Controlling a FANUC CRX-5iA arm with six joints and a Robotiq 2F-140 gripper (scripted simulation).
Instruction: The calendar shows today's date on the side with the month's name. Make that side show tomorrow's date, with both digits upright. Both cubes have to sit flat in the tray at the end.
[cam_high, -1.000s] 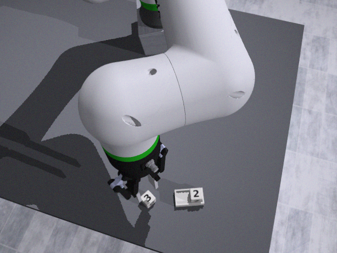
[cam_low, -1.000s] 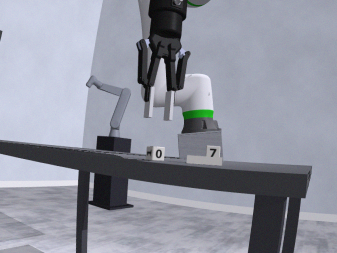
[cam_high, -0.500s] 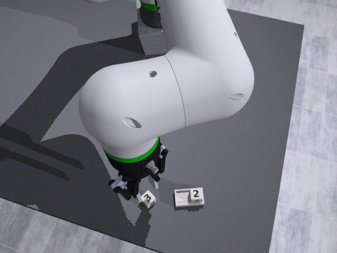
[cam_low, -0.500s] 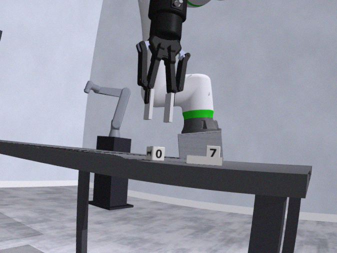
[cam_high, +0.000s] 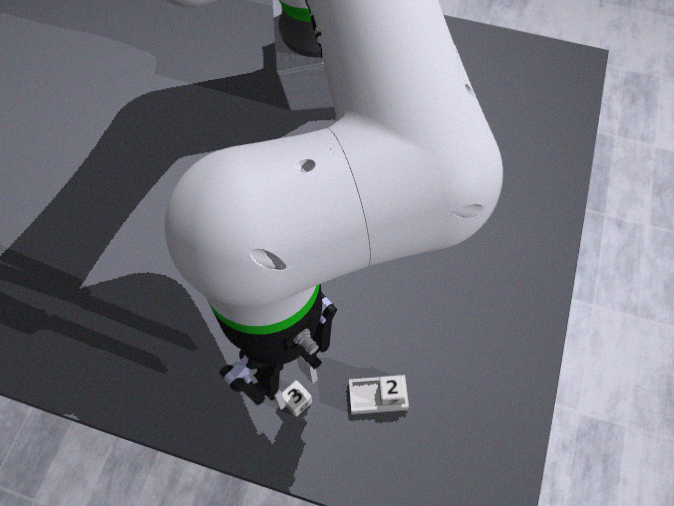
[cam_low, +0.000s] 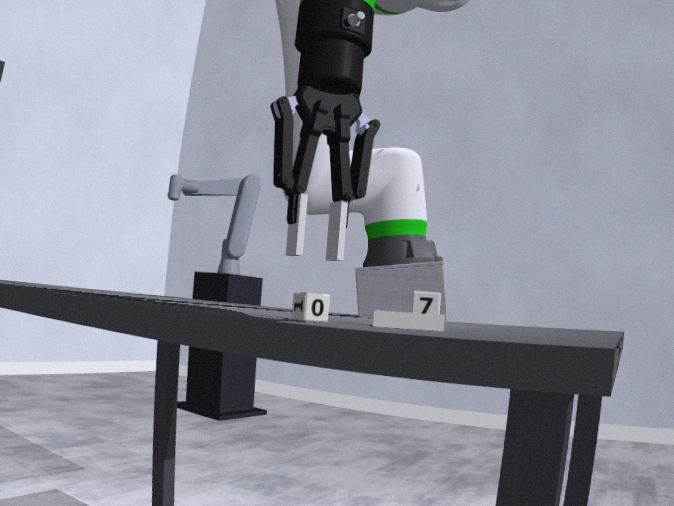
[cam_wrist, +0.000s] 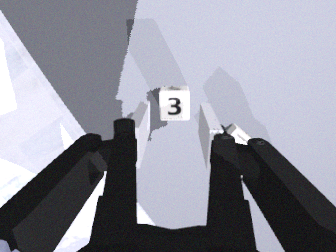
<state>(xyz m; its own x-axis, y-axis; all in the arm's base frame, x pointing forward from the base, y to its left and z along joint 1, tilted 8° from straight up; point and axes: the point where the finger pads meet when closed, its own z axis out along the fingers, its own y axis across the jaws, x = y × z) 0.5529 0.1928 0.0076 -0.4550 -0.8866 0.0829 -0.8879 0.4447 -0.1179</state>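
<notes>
Now: the cube 90 mm below my hand. Round my hand: tray: 100 mm to the left, 90 mm below, 50 mm behind.
</notes>
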